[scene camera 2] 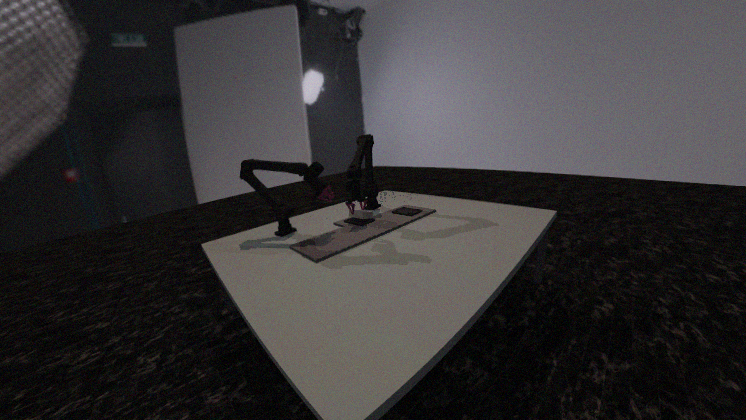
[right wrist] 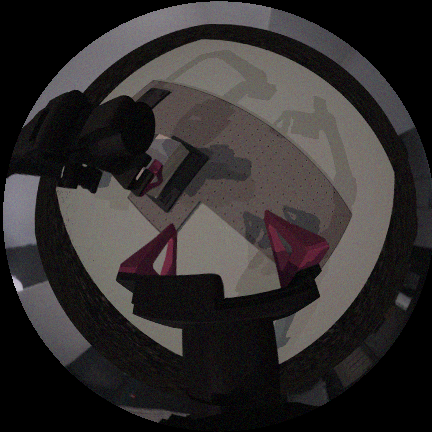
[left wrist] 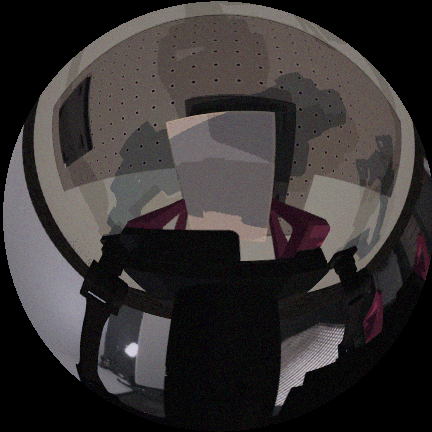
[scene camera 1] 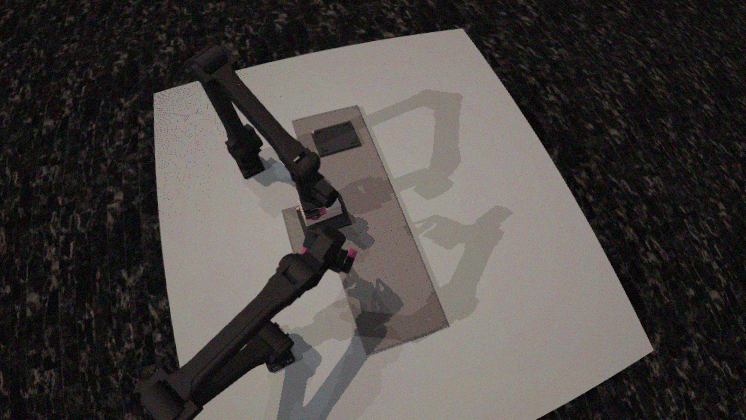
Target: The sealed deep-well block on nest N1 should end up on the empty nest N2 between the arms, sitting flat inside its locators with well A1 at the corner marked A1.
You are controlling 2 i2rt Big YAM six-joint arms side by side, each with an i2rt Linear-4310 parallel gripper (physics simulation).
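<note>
The sealed deep-well block (scene camera 2: 365, 213) (left wrist: 225, 170) (right wrist: 172, 167), pale and flat-topped, is between the fingers of my left gripper (scene camera 2: 357, 207) (left wrist: 227, 201). It looks level and hangs low over nest N2 (scene camera 1: 341, 223) (scene camera 2: 359, 221) (left wrist: 286, 145), a dark tray. In the left wrist view N2 shows past the block's far and right sides; the rest is hidden under it. Nest N1 (scene camera 1: 336, 138) (scene camera 2: 406, 211) (left wrist: 76, 122) is dark and holds no block. My right gripper (scene camera 1: 328, 252) (scene camera 2: 326, 194) (right wrist: 218, 221) is open and empty, near N2. The A1 marks are not legible.
A brown perforated board (scene camera 1: 391, 250) (scene camera 2: 365, 234) (right wrist: 280, 165) carries both nests on a pale table (scene camera 1: 522, 234) (scene camera 2: 365, 313). The left arm's wrist is above N2, and the right arm's wrist is close below it in scene camera 1. Arm shadows cross the board.
</note>
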